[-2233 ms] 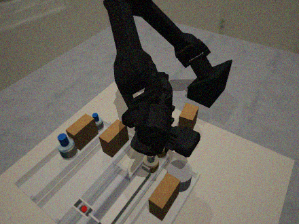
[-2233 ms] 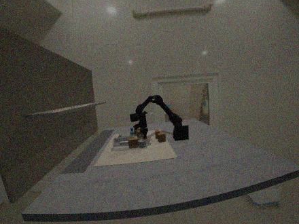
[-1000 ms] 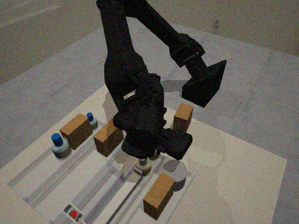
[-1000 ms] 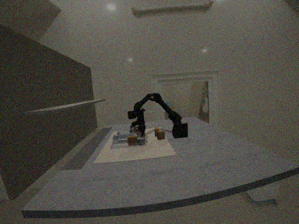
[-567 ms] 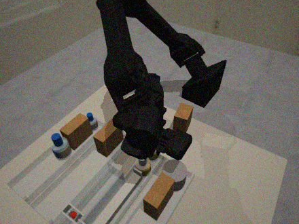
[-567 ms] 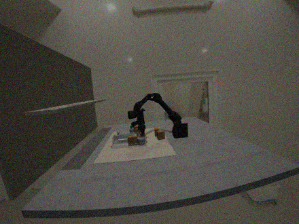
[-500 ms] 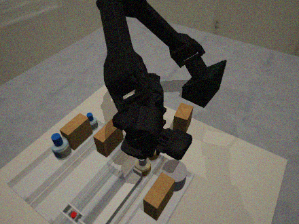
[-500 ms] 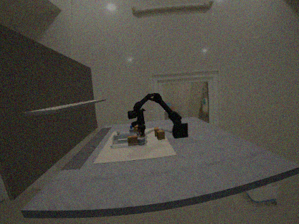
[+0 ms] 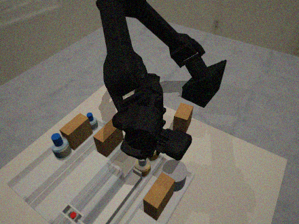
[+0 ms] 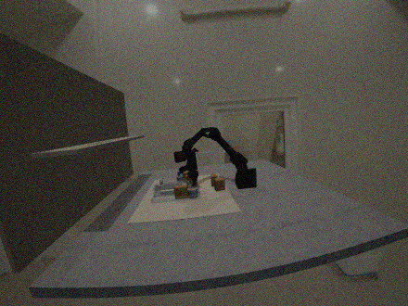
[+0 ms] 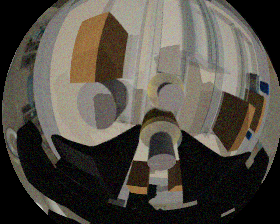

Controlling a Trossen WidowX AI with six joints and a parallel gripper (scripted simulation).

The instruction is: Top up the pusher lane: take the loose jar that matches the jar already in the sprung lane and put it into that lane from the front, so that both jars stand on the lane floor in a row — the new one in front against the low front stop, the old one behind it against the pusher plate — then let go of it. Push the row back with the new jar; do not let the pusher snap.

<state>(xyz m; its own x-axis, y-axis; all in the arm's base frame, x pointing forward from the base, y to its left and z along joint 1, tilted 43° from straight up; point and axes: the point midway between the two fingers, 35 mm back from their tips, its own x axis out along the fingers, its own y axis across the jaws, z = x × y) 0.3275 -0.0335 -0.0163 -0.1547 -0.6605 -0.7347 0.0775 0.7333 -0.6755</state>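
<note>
The grey cylinder lies 2 cm ahead of my gripper tip, 8 cm to the left of it and 3 cm below it. The rest, counted from my gripper tip: red button (22 cm ahead, 6 cm to the right, 1 cm above); clear lane rack (14 cm ahead, 4 cm to the right, 4 cm below).
</note>
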